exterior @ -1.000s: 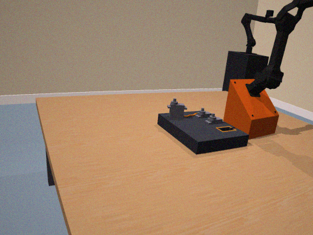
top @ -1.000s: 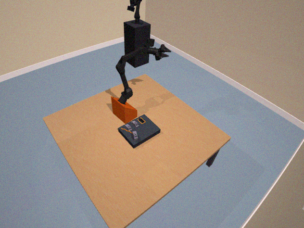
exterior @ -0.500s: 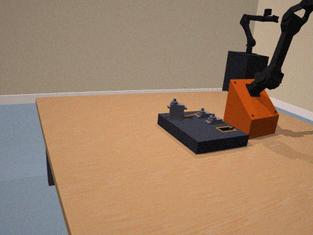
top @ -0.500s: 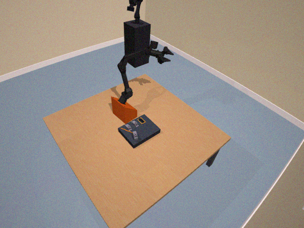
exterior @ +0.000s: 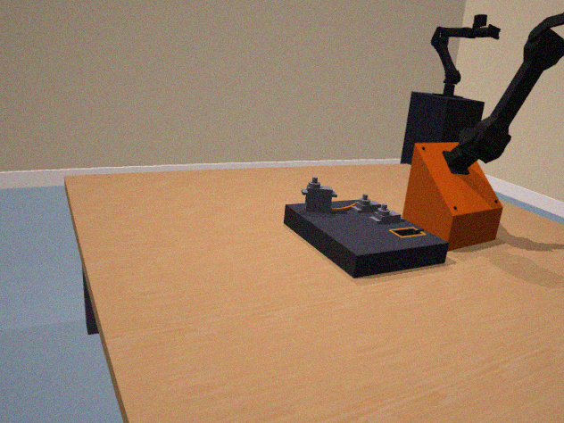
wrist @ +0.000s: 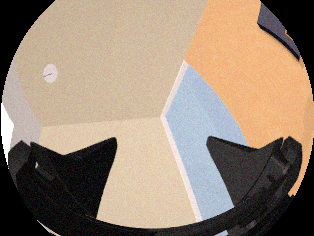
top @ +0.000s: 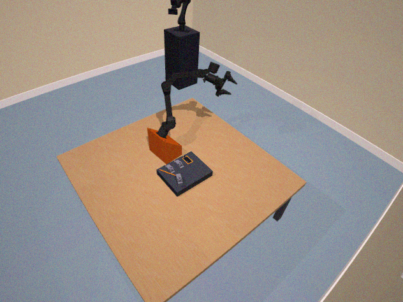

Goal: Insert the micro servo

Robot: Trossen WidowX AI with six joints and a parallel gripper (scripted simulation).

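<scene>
The dark deck is 50 cm to the right of my gripper tip, 43 cm below it and 15 cm ahead of it.
</scene>
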